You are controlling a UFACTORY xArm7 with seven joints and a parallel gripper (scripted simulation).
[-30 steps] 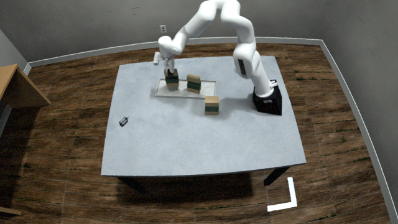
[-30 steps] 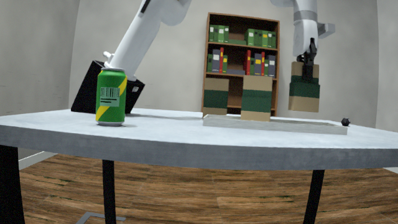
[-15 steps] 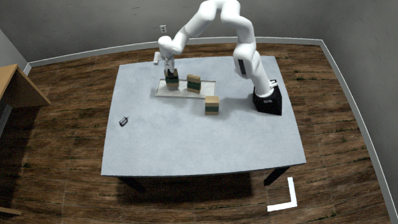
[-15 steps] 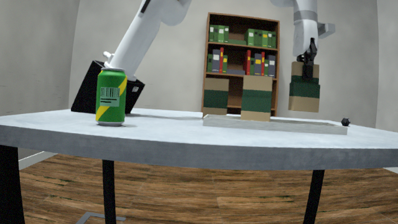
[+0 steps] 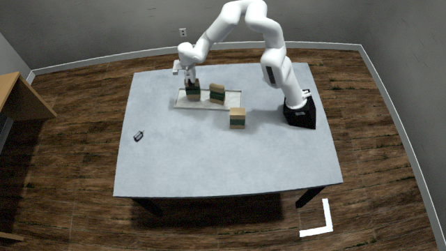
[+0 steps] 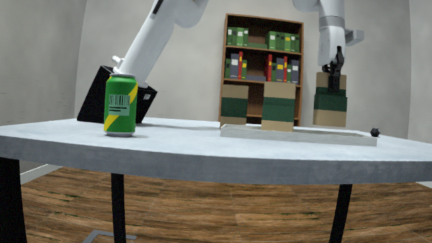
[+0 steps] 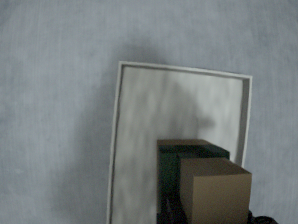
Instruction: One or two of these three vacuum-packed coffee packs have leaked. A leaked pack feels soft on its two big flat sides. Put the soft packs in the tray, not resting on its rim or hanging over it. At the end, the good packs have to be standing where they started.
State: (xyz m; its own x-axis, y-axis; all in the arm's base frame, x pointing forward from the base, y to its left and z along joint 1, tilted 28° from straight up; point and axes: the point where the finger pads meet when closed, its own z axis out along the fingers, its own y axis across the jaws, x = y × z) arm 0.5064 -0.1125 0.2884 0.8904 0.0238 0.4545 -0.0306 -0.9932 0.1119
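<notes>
Now: the tray 80 mm behind my hand, 10 mm to the left of it and 140 mm below it. Also, from my hand: small black object (320 mm ahead, 240 mm to the left, 130 mm below); green can (500 mm behind, 150 mm to the right, 90 mm below).
</notes>
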